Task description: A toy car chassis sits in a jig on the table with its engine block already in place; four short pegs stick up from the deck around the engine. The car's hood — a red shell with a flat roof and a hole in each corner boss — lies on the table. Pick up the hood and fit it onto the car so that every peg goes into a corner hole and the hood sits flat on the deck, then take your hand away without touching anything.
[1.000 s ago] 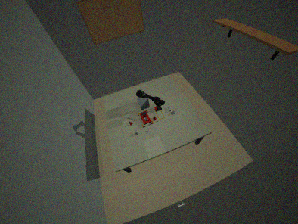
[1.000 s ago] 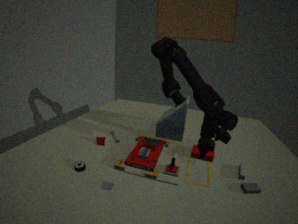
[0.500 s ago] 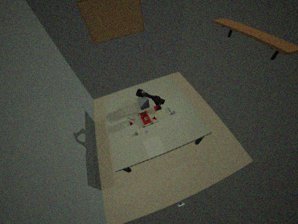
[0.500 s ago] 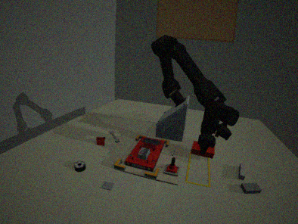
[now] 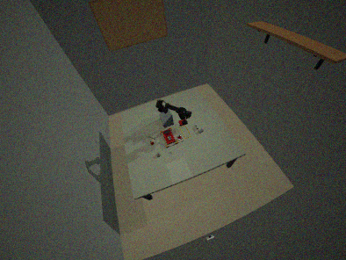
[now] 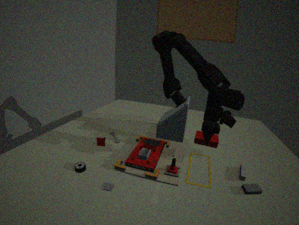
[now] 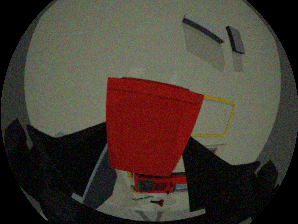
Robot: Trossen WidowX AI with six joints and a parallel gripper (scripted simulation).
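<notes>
Now: the grey engine block 220 mm to the right of my gripper tip, 120 mm ahead of it and 60 mm below it. From my gripper tip the other things lie so: red hood: right at my gripper tip; dark wheel: 410 mm to the right, 280 mm ahead, 70 mm below.
</notes>
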